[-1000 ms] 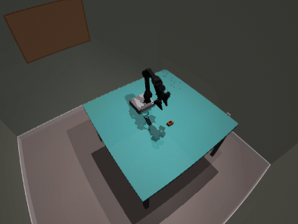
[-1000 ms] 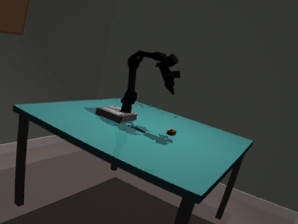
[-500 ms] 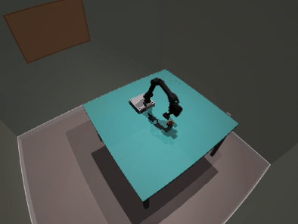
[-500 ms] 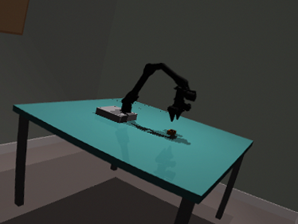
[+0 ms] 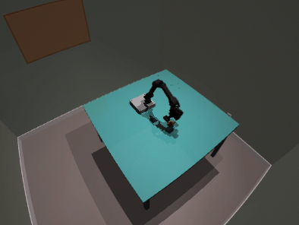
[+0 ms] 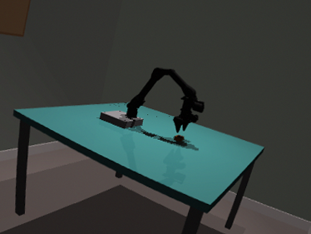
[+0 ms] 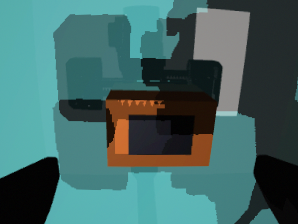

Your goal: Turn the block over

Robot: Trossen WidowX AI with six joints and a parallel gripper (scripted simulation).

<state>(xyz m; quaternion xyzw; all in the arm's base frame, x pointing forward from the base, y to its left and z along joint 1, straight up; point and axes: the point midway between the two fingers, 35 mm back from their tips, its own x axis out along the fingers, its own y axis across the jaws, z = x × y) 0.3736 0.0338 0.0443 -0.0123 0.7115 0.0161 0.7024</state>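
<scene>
My gripper tip is now 40 mm above the orange block.
</scene>
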